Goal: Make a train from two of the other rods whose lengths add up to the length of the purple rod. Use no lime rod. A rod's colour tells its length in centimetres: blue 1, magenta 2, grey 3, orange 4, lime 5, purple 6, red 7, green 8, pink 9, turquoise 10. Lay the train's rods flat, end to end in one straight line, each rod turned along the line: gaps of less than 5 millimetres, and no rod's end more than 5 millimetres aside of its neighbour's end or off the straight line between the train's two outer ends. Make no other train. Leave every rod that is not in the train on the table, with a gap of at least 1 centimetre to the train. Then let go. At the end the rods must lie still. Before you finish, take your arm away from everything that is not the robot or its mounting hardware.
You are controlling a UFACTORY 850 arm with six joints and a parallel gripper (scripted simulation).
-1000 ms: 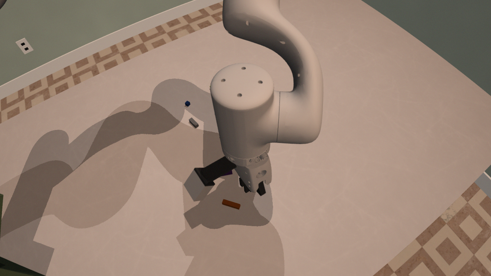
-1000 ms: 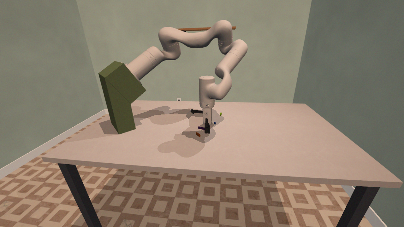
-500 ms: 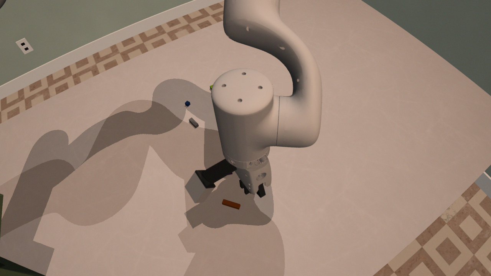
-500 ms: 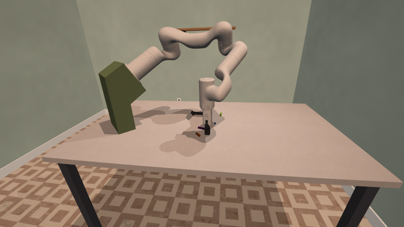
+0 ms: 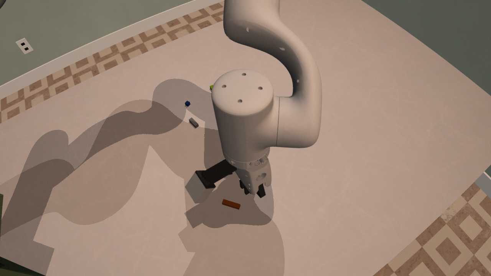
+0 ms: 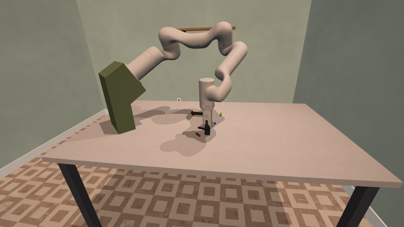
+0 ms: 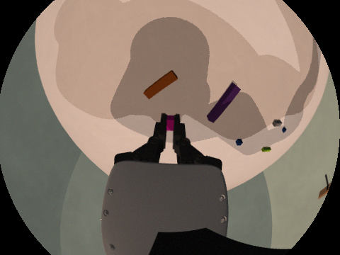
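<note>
My hand is 2 cm above the magenta rod. Round my hand: grey rod 10 cm behind, 22 cm to the left, 2 cm below; then purple rod 6 cm behind, 5 cm to the left, 2 cm below; then orange rod 5 cm behind, 3 cm to the right, 2 cm below.
</note>
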